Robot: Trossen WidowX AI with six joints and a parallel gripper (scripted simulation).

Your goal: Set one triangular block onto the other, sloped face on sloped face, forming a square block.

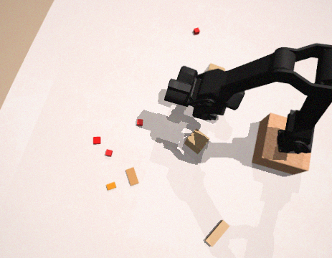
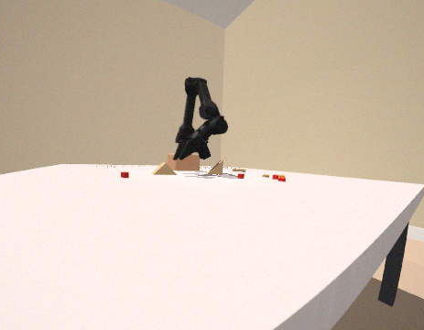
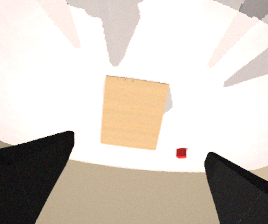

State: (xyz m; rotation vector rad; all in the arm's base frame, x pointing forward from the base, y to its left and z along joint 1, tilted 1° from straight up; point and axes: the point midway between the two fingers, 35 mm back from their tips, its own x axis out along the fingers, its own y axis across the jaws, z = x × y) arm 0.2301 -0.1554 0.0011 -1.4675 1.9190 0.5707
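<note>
My gripper tip is now 40 mm to the left of the triangular block, 30 mm above it and 20 mm past it. The rest, counted from my gripper tip: orange chip (330 mm to the left, 260 mm ahead, 50 mm below); then pale plank (440 mm to the left, 50 mm below, 50 mm behind).
</note>
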